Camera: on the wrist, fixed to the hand. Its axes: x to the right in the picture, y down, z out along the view.
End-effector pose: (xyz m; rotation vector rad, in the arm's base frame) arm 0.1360 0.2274 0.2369 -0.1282 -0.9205 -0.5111
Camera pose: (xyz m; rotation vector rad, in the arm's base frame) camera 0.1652 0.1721 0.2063 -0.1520 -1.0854 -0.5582
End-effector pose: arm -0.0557 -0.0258 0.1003 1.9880 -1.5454 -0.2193
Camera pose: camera 0.0061 -0.0100 0.1282 2.0525 -1.5912 -0.4168
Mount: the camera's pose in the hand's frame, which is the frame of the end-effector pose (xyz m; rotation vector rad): 0.0107 -0.0378 -0.0575 -0.0048 -0.1642 -0.0533
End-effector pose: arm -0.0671 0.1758 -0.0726 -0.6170 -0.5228 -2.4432
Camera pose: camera -0.1155 0.1724 -0.1225 -0.8204 -0.6059 -2.4570
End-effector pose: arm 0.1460 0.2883 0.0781 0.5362 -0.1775 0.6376
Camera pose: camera 0.1772 0.2987 0.0167 0.5870 -0.3182 0.5412
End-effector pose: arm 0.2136 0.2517 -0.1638 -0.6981 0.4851 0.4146
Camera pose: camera 0.2255 0.1878 -0.1888 -0.6740 0.3099 0.4193
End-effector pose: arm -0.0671 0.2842 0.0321 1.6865 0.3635 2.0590
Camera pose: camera -0.1180 0.3267 0.0109 1.8082 0.3454 1.8667
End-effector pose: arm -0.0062 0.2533 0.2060 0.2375 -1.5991 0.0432
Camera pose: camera 0.0569 0.2251 0.2147 0.2858 -1.7551 -0.0219
